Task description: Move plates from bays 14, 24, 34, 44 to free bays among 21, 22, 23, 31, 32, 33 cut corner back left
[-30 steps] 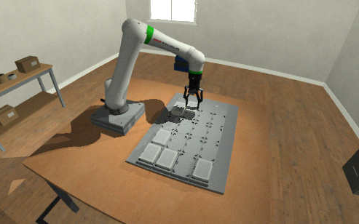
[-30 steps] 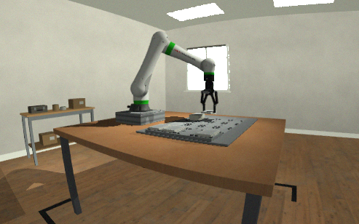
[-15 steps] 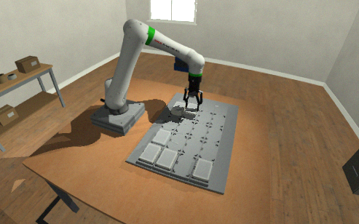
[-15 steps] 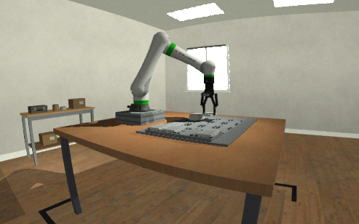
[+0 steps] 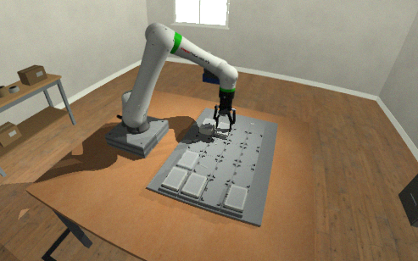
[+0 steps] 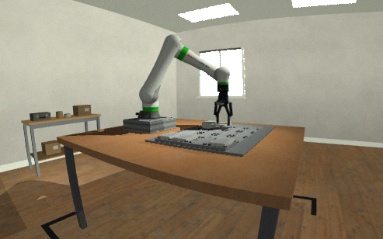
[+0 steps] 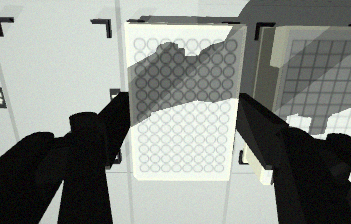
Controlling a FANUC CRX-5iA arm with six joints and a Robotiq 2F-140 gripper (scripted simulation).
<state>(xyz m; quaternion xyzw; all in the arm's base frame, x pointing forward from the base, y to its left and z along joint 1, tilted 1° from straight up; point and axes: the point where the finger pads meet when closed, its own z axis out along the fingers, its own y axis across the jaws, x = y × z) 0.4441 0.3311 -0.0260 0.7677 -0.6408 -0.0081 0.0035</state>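
Right now my hand is 110 mm past the sealed deep-well block, 30 mm above it and 20 mm to the left of it. From my hand the other things lie so: bay label 43 (290 mm to the right, 220 mm ahead, 50 mm below); then sealed 96-well plate (340 mm to the right, 50 mm behind, 40 mm below).
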